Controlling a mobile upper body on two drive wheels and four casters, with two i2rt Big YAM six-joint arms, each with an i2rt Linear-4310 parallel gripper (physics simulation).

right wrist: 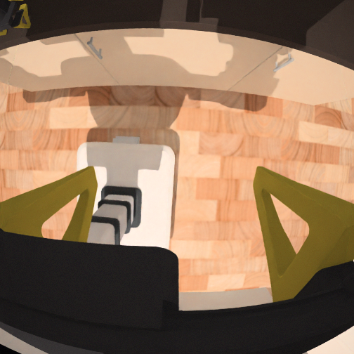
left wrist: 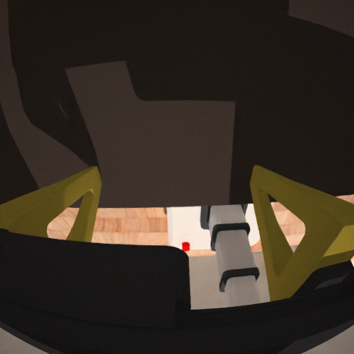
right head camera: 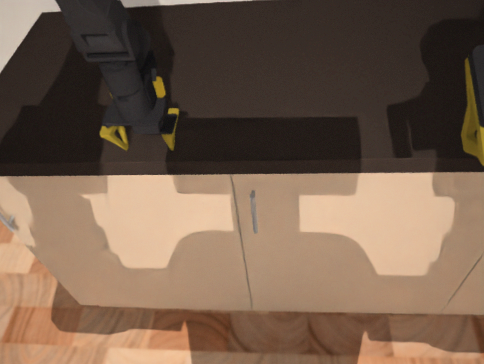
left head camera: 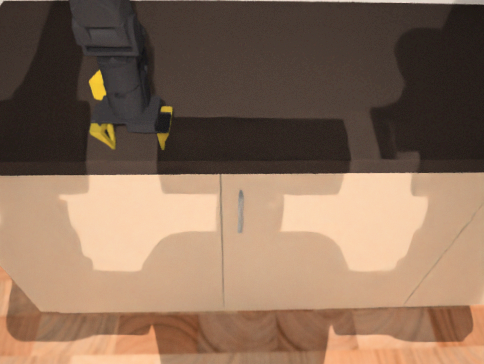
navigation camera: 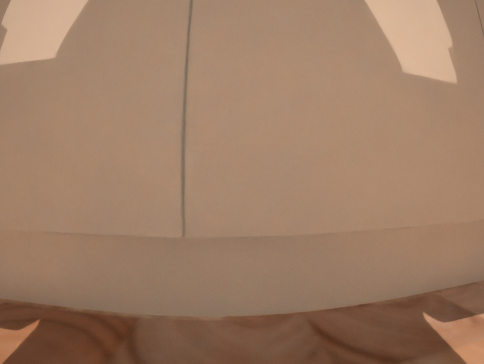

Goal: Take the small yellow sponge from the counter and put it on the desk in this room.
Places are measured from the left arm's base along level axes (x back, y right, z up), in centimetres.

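Pixels of known places: left gripper, between the fingertips: [right head camera: 150, 148] [left head camera: 139, 147].
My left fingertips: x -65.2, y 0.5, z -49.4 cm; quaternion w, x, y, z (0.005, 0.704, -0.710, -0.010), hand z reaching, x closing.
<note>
Ahead of a thing's pixels: the offset from my left fingertips to its top centre. "*": to the spot under its first point. Level surfaces: height alone.
The yellow sponge @(dy -6.1, dx -15.9, dz +4.0 cm) [left head camera: 97, 85] [right head camera: 159, 87] lies on the dark counter top @(dz -0.5 cm) [left head camera: 280, 65] [right head camera: 300, 60], mostly hidden behind the wrist of my left arm. My left gripper [left head camera: 139, 148] [right head camera: 150, 149] [left wrist: 175, 174] is open and empty, with its fingertips on the near side of the sponge, close to the counter's front edge. The sponge does not show in the left wrist view. My right gripper [right wrist: 174, 174] is open and empty; part of it shows at the right edge of the right head camera view. The desk does not show in these views.
Beige cabinet doors [left head camera: 190, 250] [right head camera: 200, 250] [navigation camera: 300, 150] with a metal handle @(* dy +19.7, dx +3.6, dz -15.6 cm) [left head camera: 241, 211] [right head camera: 254, 212] stand below the counter. The robot's white base [right wrist: 155, 200] is over the wood floor [right wrist: 215, 200]. A wall edge runs behind the counter.
</note>
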